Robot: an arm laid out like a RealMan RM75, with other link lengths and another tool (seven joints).
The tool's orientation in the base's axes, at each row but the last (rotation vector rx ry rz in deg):
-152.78 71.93 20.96
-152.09 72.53 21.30
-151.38 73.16 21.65
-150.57 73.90 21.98
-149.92 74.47 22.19
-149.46 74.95 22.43
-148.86 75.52 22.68
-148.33 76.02 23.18
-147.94 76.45 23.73
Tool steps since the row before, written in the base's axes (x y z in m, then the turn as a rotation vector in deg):
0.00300 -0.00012 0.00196 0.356 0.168 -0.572
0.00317 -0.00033 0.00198 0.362 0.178 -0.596
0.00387 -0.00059 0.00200 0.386 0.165 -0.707
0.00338 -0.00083 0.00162 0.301 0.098 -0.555
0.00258 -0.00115 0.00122 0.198 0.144 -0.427
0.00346 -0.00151 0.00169 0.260 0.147 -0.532
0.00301 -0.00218 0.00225 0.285 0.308 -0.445
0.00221 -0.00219 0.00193 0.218 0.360 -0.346
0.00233 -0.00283 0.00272 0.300 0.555 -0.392
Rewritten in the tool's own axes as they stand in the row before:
0.00136 -0.00235 -0.00234 0.263 -0.353 0.537
0.00158 -0.00237 -0.00244 0.266 -0.363 0.562
0.00214 -0.00279 -0.00263 0.324 -0.368 0.660
0.00210 -0.00228 -0.00227 0.277 -0.268 0.510
0.00197 -0.00145 -0.00186 0.142 -0.220 0.417
0.00258 -0.00199 -0.00254 0.209 -0.266 0.508
0.00262 -0.00130 -0.00321 0.073 -0.385 0.470
0.00226 -0.00065 -0.00281 -0.037 -0.366 0.402
0.00252 -0.00044 -0.00378 -0.125 -0.542 0.493

